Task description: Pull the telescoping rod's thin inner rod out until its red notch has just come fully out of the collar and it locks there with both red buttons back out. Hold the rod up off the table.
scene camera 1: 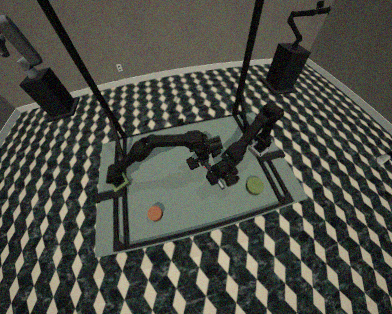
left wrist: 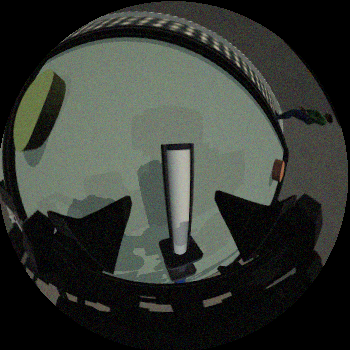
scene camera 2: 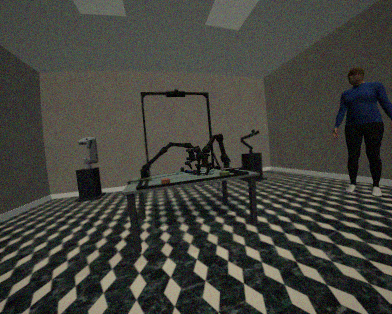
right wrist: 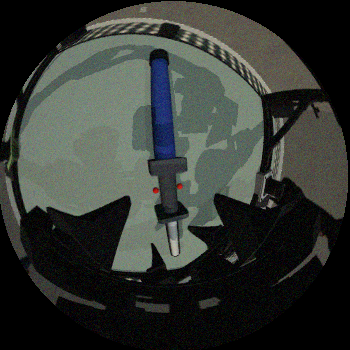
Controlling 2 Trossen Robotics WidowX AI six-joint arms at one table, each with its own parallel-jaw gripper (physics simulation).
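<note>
The rod lies on the table: a blue tube [right wrist: 162,110] with a black end cap, a dark grey collar [right wrist: 168,192] with flanges, and a white inner rod [scene camera 1: 222,184] [left wrist: 179,195] [right wrist: 173,237]. Two red buttons [right wrist: 155,190] [right wrist: 179,186] stick out on either side of the collar. No red notch shows. My left gripper [scene camera 1: 222,179] [left wrist: 173,197] is open and empty, low over the inner rod, with its fingers on either side. My right gripper [scene camera 1: 205,158] [right wrist: 172,199] is open and empty above the collar, with its fingers apart on either side. In scene camera 1 the arms hide most of the rod.
A green disc [scene camera 1: 255,185] [left wrist: 34,111] lies right of the left gripper in scene camera 1. An orange disc [scene camera 1: 155,213] [scene camera 2: 165,181] [left wrist: 278,170] lies at the lower left. The two grippers are close together. A black frame [scene camera 2: 144,125] rises behind the table.
</note>
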